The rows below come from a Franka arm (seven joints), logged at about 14 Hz.
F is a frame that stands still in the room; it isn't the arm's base.
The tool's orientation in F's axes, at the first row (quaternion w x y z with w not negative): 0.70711, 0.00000, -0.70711, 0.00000
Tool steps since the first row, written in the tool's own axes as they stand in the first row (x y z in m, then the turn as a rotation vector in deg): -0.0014, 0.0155, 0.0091, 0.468, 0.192, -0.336; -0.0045, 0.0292, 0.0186, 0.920, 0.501, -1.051; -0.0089, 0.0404, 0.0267, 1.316, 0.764, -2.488; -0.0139, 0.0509, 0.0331, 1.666, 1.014, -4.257; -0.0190, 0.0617, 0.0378, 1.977, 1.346, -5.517; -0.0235, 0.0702, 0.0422, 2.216, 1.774, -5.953; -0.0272, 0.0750, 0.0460, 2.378, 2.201, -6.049; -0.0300, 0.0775, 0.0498, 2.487, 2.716, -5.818; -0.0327, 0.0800, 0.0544, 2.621, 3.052, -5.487
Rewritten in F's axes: -0.0091, 0.0155, -0.0014, 0.336, 0.192, 0.468; -0.0186, 0.0292, -0.0045, 1.051, 0.501, 0.920; -0.0267, 0.0404, -0.0089, 2.488, 0.764, 1.316; -0.0331, 0.0509, -0.0139, 4.257, 1.014, 1.666; -0.0378, 0.0617, -0.0190, 5.517, 1.346, 1.977; -0.0422, 0.0702, -0.0235, 5.953, 1.774, 2.216; -0.0460, 0.0750, -0.0272, 6.049, 2.201, 2.378; -0.0498, 0.0775, -0.0300, 5.818, 2.716, 2.487; -0.0544, 0.0800, -0.0327, 5.487, 3.052, 2.621
